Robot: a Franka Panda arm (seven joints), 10 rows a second.
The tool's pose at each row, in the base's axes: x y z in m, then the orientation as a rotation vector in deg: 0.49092 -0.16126 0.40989 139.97 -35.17 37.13; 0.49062 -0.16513 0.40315 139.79 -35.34 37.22; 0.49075 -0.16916 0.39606 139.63 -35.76 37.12; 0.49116 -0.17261 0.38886 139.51 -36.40 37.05; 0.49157 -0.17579 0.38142 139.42 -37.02 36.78; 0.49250 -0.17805 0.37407 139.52 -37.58 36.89; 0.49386 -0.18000 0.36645 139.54 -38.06 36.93; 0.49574 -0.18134 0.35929 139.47 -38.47 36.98; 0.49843 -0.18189 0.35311 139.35 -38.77 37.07
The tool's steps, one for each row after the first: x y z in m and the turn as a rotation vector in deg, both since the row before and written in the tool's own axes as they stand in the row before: -0.00289 0.00056 0.00720 -0.13 0.08 0.14; -0.00271 0.00030 0.00769 -0.18 -0.11 0.27; -0.00270 -0.00034 0.00752 -0.13 -0.16 0.44; -0.00290 -0.00062 0.00754 -0.17 -0.29 0.38; -0.00270 -0.00157 0.00709 0.14 -0.11 0.43; -0.00261 -0.00210 0.00724 0.04 -0.10 0.35; -0.00215 -0.00266 0.00670 -0.04 -0.05 0.31; -0.00124 -0.00335 0.00574 -0.07 0.02 0.24
